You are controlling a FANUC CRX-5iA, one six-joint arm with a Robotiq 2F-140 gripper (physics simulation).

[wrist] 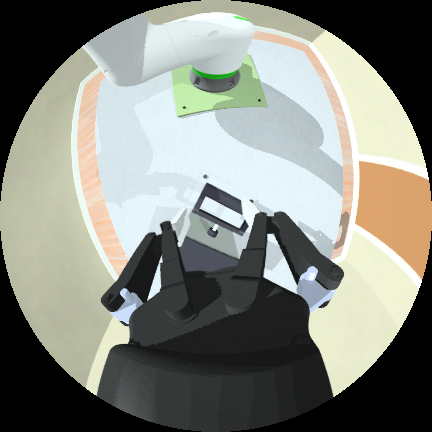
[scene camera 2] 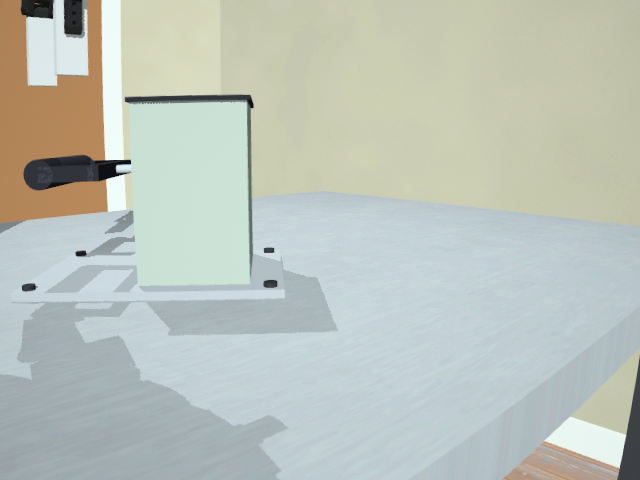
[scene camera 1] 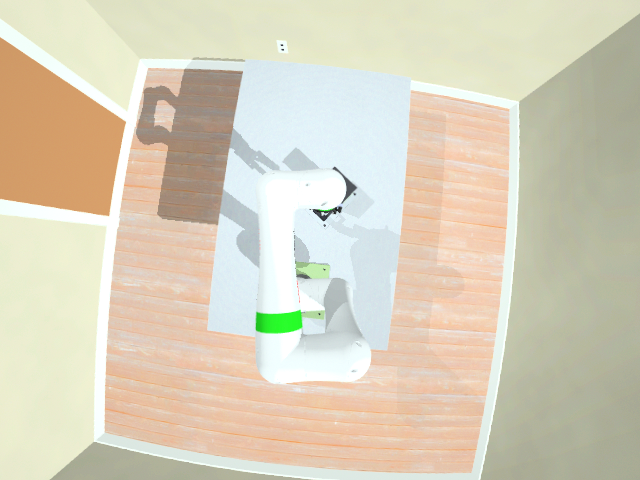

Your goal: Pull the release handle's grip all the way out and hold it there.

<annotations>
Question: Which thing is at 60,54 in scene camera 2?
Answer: My gripper.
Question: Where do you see a base plate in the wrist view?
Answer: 205,177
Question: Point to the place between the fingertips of my gripper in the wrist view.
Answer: At 214,210
</annotations>
